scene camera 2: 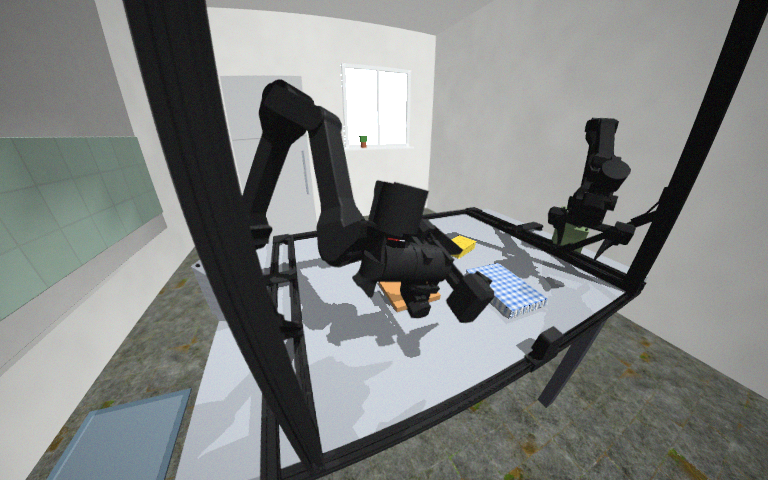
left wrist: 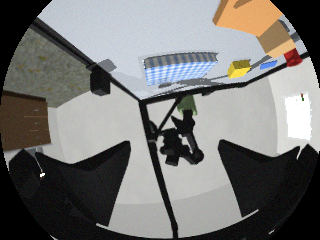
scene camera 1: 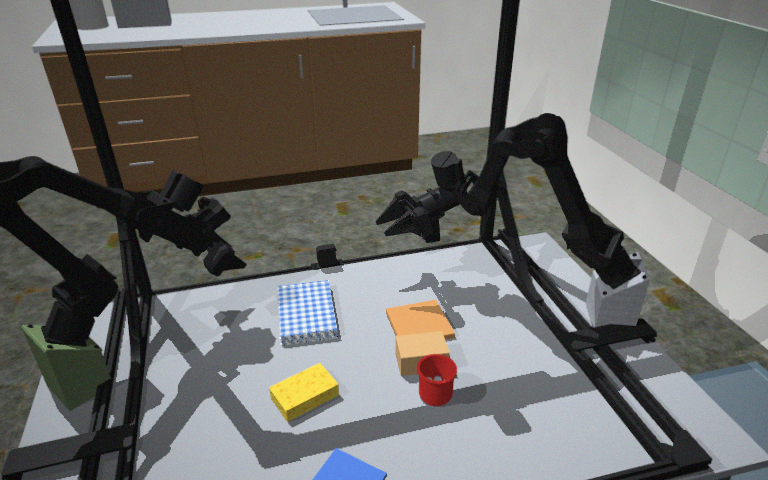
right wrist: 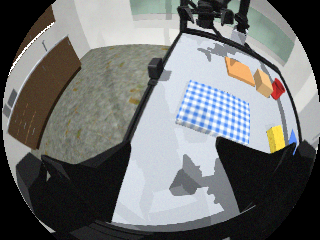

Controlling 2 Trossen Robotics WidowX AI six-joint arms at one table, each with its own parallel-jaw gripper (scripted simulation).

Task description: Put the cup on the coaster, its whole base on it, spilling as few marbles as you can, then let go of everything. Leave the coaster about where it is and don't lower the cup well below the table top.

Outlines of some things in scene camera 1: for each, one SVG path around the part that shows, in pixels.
My left gripper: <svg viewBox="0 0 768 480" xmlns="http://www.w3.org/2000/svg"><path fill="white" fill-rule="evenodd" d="M441 192L437 188L434 190L429 188L427 193L419 197L410 197L407 192L399 191L395 193L391 203L375 222L377 225L398 219L384 232L385 236L414 233L422 237L426 243L440 241L439 219L447 211L447 205Z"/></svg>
My right gripper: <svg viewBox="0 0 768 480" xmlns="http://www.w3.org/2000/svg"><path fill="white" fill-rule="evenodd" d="M201 197L198 200L200 210L198 209L198 212L192 215L185 215L185 230L180 238L172 243L181 250L183 247L191 250L197 257L207 250L209 253L203 260L204 266L210 274L220 276L226 270L245 268L247 264L234 255L235 251L232 246L214 231L230 219L230 214L224 210L225 208L216 199Z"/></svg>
A flat orange square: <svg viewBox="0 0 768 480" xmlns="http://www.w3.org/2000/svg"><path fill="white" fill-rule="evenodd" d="M455 338L455 332L436 300L386 308L386 315L396 336L442 331L445 340Z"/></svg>
